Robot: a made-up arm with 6 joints. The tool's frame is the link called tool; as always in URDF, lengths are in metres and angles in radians. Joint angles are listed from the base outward. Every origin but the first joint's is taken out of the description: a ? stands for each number. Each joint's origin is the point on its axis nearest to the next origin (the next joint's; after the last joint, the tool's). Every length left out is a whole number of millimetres.
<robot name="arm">
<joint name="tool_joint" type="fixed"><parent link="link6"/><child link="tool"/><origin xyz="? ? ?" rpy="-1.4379 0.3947 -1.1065"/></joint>
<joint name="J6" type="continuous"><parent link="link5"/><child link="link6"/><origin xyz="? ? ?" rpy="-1.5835 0.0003 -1.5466"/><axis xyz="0 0 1"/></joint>
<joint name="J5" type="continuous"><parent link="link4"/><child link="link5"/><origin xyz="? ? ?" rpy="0.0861 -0.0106 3.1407"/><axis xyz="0 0 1"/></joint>
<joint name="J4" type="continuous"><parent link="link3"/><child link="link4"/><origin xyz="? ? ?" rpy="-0.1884 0.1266 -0.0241"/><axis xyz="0 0 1"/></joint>
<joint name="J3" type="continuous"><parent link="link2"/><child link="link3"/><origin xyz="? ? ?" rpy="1.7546 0.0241 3.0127"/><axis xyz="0 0 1"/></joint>
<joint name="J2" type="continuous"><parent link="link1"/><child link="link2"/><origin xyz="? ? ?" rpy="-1.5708 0 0"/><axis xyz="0 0 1"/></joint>
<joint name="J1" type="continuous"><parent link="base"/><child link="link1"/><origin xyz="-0.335 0.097 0.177" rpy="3.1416 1.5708 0"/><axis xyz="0 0 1"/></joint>
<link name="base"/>
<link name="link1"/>
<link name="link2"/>
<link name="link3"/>
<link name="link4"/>
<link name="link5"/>
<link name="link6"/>
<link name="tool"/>
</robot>
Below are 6 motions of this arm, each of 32 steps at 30 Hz.
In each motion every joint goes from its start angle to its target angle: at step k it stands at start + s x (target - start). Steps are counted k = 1, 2, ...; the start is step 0. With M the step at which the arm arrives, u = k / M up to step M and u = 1 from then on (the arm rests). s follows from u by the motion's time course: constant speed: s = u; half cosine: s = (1 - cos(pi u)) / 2; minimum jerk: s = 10 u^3 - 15 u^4 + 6 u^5.
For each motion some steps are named. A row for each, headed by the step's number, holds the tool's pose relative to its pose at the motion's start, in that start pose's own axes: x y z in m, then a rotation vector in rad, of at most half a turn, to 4 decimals.
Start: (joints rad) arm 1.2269 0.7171 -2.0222 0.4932 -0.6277 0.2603
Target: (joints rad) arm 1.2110 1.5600 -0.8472 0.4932 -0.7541 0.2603
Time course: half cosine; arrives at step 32
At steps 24, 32:
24: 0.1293 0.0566 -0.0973 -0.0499 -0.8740 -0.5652
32: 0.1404 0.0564 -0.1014 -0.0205 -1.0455 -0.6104

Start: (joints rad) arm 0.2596 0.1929 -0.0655 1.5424 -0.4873 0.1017
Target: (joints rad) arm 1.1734 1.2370 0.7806 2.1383 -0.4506 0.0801
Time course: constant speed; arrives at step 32
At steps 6, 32:
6: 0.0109 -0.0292 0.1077 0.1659 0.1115 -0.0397
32: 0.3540 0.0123 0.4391 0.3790 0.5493 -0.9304

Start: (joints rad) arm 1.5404 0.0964 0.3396 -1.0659 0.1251 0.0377
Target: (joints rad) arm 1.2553 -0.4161 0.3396 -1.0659 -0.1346 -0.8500
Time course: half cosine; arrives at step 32
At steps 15, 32:
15: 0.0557 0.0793 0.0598 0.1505 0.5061 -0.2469
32: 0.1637 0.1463 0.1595 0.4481 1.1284 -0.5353

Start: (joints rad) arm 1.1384 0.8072 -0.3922 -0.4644 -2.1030 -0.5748
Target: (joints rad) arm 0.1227 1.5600 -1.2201 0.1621 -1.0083 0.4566
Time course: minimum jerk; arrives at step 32
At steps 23, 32:
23: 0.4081 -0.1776 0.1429 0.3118 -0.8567 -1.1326
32: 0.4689 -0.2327 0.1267 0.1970 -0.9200 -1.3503

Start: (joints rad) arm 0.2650 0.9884 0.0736 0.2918 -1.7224 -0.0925
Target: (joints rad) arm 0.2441 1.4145 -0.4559 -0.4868 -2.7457 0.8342
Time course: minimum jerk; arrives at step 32
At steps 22, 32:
22: -0.0190 -0.0911 -0.2035 -1.9032 -0.1791 1.0902
32: -0.0098 -0.1222 -0.2374 -2.2447 -0.0001 1.3738

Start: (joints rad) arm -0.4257 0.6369 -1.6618 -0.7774 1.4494 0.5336
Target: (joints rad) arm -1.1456 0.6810 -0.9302 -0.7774 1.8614 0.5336
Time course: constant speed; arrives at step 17
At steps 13, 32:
13: 0.1802 0.0174 -0.0622 0.3149 -0.9150 -0.9194
32: 0.2424 0.0049 -0.0641 0.4445 -1.2378 -1.1395

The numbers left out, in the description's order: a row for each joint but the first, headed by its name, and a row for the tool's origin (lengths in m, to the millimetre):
tool: -0.074 -0.018 0
J6: -0.026 -0.06 0
J5: -0.014 -0.107 0
J4: 0.053 -0.042 0
J3: -0.033 -0.291 0
J2: -0.027 -0.275 0

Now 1 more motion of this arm.
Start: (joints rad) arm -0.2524 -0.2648 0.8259 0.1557 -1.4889 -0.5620
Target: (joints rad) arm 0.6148 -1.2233 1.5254 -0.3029 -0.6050 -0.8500
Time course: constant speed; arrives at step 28
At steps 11, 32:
11: 0.1411 -0.0160 -0.0496 0.2037 -0.0959 -0.4170
32: 0.3745 -0.1703 -0.0815 0.4494 -0.8036 -0.7203

